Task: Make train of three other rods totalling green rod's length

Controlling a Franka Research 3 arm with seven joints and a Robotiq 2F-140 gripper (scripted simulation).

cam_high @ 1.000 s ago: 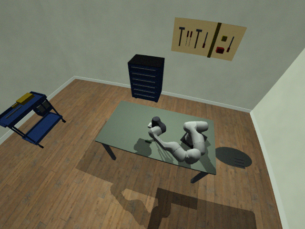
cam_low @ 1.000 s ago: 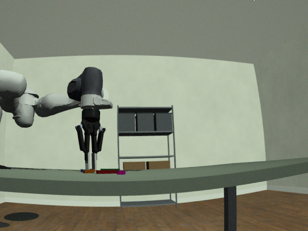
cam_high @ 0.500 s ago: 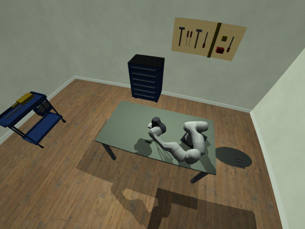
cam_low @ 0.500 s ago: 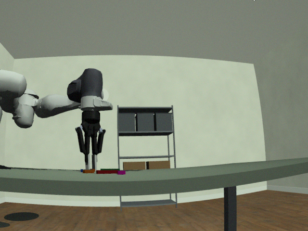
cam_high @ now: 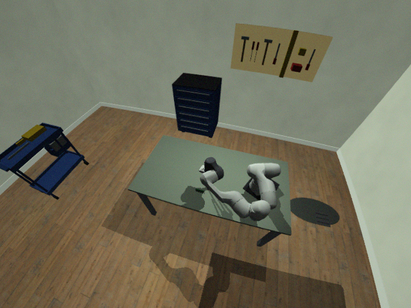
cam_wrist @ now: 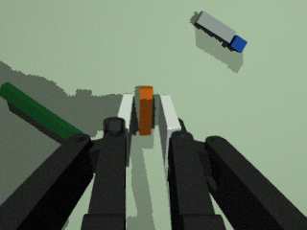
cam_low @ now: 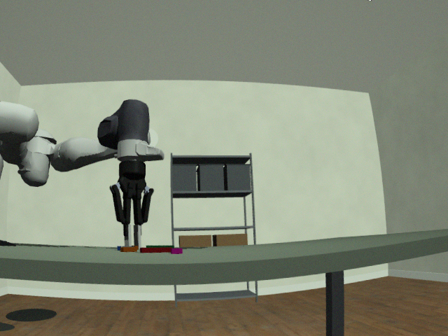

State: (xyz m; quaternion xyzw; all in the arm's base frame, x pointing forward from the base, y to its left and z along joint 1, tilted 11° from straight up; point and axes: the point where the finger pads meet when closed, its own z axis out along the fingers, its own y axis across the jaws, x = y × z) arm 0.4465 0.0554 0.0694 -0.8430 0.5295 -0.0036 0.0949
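The grey rod is 90 mm to the right of my hand, 30 mm below it and 10 mm behind it. From my hand the other things lie so: green rod: 80 mm ahead, 40 mm to the left, 30 mm below; then red rod: 220 mm to the right, 40 mm ahead, 30 mm below; then blue rod: 80 mm to the right, 40 mm behind, 30 mm below.
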